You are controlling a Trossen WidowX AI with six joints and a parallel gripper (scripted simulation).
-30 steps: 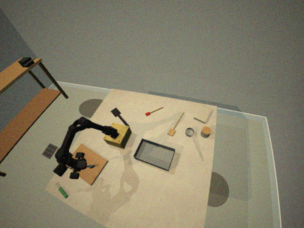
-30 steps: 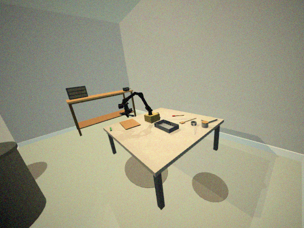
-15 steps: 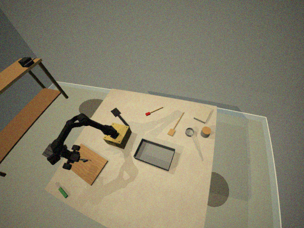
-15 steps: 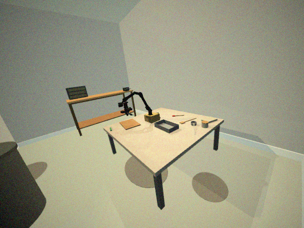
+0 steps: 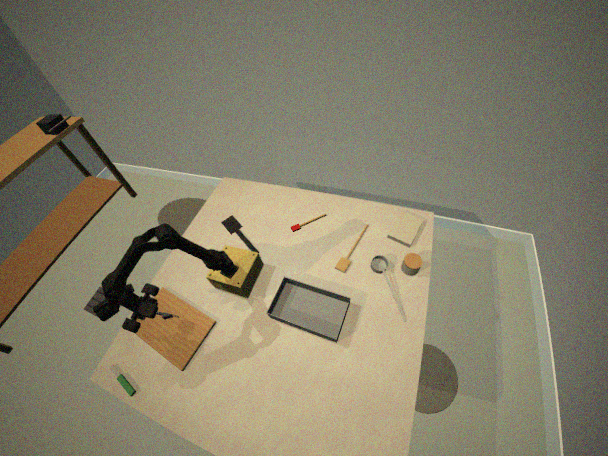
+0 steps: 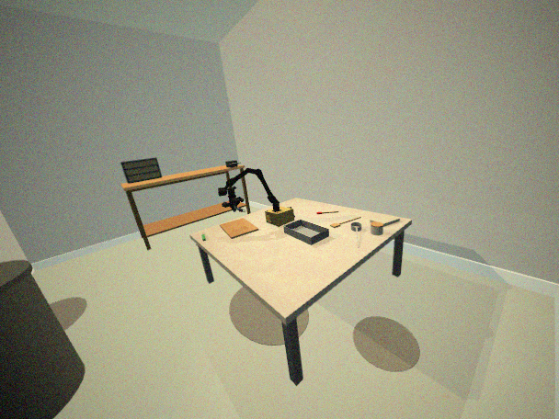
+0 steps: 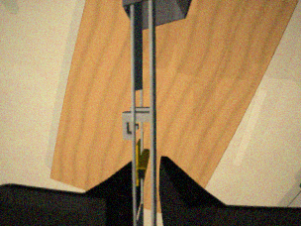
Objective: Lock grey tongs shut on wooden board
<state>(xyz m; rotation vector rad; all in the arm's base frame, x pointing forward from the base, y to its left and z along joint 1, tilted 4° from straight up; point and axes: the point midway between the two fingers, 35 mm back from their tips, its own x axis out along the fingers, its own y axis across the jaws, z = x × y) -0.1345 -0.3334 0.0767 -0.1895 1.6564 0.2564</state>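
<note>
Right now my gripper tip is 40 mm below the yellow slider, 20 mm short of it and 10 mm to the right of it. From my gripper tip the other things lie so: black spatula 560 mm to the left, 150 mm below, 30 mm behind; then wooden board 150 mm below; then green-handled tool 290 mm to the right, 150 mm below, 40 mm behind.
</note>
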